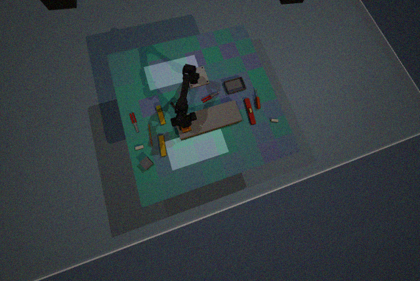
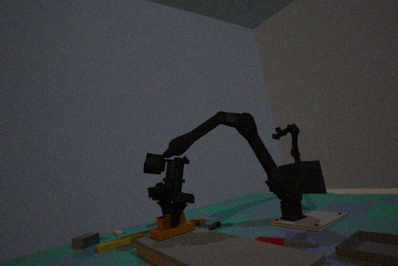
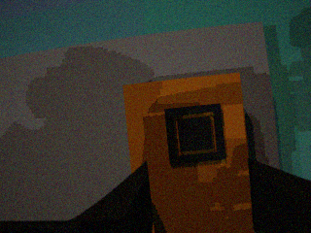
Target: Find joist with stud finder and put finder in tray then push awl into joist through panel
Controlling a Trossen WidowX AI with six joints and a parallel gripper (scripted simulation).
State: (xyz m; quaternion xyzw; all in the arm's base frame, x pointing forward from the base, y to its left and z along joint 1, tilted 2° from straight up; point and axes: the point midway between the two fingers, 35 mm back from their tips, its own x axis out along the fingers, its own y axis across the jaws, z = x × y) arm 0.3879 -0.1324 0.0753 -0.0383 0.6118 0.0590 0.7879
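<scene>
The grey tray is 300 mm behind my gripper tip, 480 mm to the left of it and 50 mm below it. From my gripper tip the other things lie so: stud finder 20 mm above; then pencil 20 mm ahead, 280 mm to the right, 60 mm below; then brown-handled awl 160 mm behind, 50 mm to the right, 60 mm below.
</scene>
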